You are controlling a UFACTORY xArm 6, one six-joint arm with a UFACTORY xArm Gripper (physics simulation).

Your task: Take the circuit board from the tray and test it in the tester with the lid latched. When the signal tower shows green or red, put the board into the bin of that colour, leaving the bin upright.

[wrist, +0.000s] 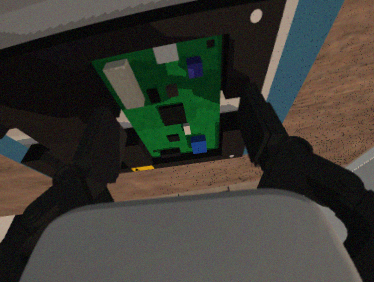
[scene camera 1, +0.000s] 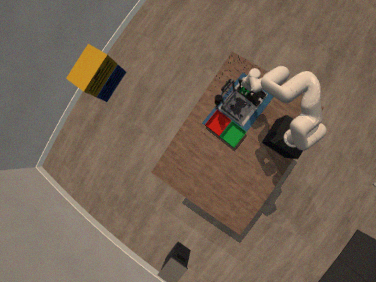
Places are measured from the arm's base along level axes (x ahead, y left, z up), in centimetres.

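Where they show: gripper, fingertip midpoint: [wrist: 176,111] [scene camera 1: 245,89].
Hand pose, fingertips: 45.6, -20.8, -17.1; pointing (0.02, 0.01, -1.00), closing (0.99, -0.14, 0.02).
After its pixels a point has its place, as x, y, z.
The green circuit board [scene camera 1: 244,90] {45.6, -19.9, -17.5} [wrist: 200,102] {47.3, -21.3, -17.9} lies in the black tray [wrist: 245,47] {50.2, -18.0, -17.1}, with parts of the tray around it. My gripper [wrist: 176,111] {45.6, -20.8, -17.0} is open, with one black finger beside each long side of the board and neither closed on it. In the scene view the fingers are hidden under the white wrist. The grey tester [scene camera 1: 238,107] {42.9, -3.4, -13.0} stands next to the tray, but its latch is too small to make out. The red bin [scene camera 1: 218,123] {50.3, 14.4, -19.3} and green bin [scene camera 1: 233,135] {34.8, 16.7, -19.3} stand upright side by side beside the tester. I cannot make out a lit signal tower.
A blue mat [scene camera 1: 266,104] {24.2, -19.5, -19.7} [wrist: 306,55] {55.5, -21.2, -19.7} lies under the tray and tester on the wooden table [scene camera 1: 215,175] {30.5, 52.1, -19.9}. Small dark fixtures [scene camera 1: 228,86] {56.4, -7.8, 3.8} stand on the tester's far side. The arm's black base [scene camera 1: 280,137] {7.5, 3.9, -0.5} is at the table's right edge.
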